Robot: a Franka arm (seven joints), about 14 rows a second.
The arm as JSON. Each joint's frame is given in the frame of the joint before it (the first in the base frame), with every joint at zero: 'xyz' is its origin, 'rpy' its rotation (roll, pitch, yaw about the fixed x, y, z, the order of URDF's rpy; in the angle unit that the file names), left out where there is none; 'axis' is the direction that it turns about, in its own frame. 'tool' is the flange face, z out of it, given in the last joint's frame.
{
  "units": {
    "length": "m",
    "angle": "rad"
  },
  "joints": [
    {
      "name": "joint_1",
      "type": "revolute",
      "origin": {
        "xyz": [
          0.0,
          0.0,
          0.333
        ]
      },
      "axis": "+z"
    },
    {
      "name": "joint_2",
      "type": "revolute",
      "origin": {
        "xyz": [
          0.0,
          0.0,
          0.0
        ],
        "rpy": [
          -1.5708,
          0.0,
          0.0
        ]
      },
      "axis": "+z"
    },
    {
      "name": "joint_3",
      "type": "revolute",
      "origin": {
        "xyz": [
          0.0,
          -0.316,
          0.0
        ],
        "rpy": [
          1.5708,
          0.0,
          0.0
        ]
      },
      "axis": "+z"
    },
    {
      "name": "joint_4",
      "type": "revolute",
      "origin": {
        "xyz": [
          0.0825,
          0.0,
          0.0
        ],
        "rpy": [
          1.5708,
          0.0,
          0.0
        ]
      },
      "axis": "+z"
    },
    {
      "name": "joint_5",
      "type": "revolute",
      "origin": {
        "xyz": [
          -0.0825,
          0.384,
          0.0
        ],
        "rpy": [
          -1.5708,
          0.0,
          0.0
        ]
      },
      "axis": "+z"
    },
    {
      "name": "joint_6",
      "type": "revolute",
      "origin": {
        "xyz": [
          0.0,
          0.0,
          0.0
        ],
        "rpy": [
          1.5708,
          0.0,
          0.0
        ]
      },
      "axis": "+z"
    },
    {
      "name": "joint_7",
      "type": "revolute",
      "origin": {
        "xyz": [
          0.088,
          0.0,
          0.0
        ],
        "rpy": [
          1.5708,
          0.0,
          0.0
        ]
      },
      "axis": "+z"
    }
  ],
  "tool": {
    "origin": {
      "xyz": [
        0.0,
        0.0,
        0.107
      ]
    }
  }
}
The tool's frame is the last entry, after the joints.
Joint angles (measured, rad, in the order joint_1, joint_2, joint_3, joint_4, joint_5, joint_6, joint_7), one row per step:
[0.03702 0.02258 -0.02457 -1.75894 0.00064 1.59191 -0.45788]
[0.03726 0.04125 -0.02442 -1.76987 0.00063 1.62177 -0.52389]
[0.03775 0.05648 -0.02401 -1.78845 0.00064 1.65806 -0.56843]
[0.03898 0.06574 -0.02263 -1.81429 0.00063 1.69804 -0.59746]
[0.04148 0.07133 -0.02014 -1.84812 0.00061 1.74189 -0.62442]
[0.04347 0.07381 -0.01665 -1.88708 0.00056 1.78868 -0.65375]
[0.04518 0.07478 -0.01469 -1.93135 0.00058 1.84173 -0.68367]
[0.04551 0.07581 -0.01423 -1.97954 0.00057 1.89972 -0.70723]
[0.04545 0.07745 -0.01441 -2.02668 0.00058 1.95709 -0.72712]
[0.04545 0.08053 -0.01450 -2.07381 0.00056 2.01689 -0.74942]
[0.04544 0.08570 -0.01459 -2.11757 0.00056 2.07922 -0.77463]
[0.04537 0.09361 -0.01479 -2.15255 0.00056 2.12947 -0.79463]
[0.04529 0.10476 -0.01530 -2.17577 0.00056 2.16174 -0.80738]
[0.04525 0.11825 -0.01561 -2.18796 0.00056 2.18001 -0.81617]
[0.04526 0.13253 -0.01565 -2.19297 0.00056 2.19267 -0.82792]
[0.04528 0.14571 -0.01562 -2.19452 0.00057 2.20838 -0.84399]
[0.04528 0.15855 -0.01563 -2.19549 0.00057 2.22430 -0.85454]
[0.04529 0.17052 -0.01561 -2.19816 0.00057 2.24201 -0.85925]
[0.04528 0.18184 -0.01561 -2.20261 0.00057 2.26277 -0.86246]
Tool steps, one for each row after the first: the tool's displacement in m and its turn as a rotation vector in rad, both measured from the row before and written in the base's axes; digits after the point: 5 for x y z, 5 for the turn. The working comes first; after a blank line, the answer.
Tool pose at each row, in the base's axes (x y z in m, rotation vector in rad; the steps are taken from these numbers as rounded here):
[0.54859 0.00701 0.52575 -3.00154 -0.71897 0.28620]
[0.55430 0.00738 0.51242 -2.97096 -0.81674 0.28321]
[0.55873 0.00799 0.49783 -2.94927 -0.88326 0.27775]
[0.56107 0.00949 0.48347 -2.93483 -0.92974 0.26949]
[0.56147 0.01226 0.46781 -2.91962 -0.97649 0.26204]
[0.56026 0.01525 0.45184 -2.90240 -1.02724 0.25312]
[0.55789 0.01720 0.43487 -2.88589 -1.07623 0.24060]
[0.55449 0.01751 0.41663 -2.87460 -1.11204 0.22700]
[0.55042 0.01723 0.39875 -2.86581 -1.14109 0.21387]
[0.54581 0.01701 0.38056 -2.85563 -1.17392 0.19931]
[0.54156 0.01681 0.36326 -2.84487 -1.21144 0.17933]
[0.53765 0.01653 0.34771 -2.83493 -1.24036 0.16823]
[0.53459 0.01611 0.33432 -2.82601 -1.25697 0.17086]
[0.53291 0.01586 0.32340 -2.81732 -1.26736 0.18110]
[0.53261 0.01583 0.31465 -2.80658 -1.28236 0.19006]
[0.53367 0.01589 0.30814 -2.79588 -1.30482 0.18814]
[0.53486 0.01591 0.30205 -2.78949 -1.31980 0.18489]
[0.53565 0.01594 0.29587 -2.78760 -1.32703 0.18055]
[0.53612 0.01594 0.28957 -2.78762 -1.33255 0.17361]

[0.00571 0.00037 -0.01333 0.01197 -0.00011 0.06522]
[0.00443 0.00061 -0.01459 0.00801 -0.00235 0.04465]
[0.00234 0.00150 -0.01436 0.00526 -0.00478 0.03114]
[0.00040 0.00277 -0.01566 0.00493 -0.00431 0.03150]
[-0.00121 0.00299 -0.01597 0.00537 -0.00520 0.03436]
[-0.00237 0.00195 -0.01697 0.00538 -0.00763 0.03313]
[-0.00340 0.00031 -0.01824 0.00402 -0.00864 0.02403]
[-0.00407 -0.00028 -0.01788 0.00322 -0.00848 0.01940]
[-0.00461 -0.00022 -0.01819 0.00337 -0.00948 0.02198]
[-0.00425 -0.00020 -0.01730 0.00359 -0.01327 0.02489]
[-0.00391 -0.00028 -0.01555 0.00248 -0.00728 0.01958]
[-0.00306 -0.00042 -0.01339 0.00121 0.00215 0.01208]
[-0.00168 -0.00025 -0.01092 0.00060 0.00744 0.00838]
[-0.00030 -0.00003 -0.00875 0.00109 0.00668 0.01163]
[0.00106 0.00006 -0.00651 0.00195 -0.00090 0.01600]
[0.00119 0.00002 -0.00609 0.00123 -0.00206 0.01047]
[0.00079 0.00003 -0.00618 0.00050 -0.00305 0.00473]
[0.00047 0.00000 -0.00630 0.00036 -0.00497 0.00321]

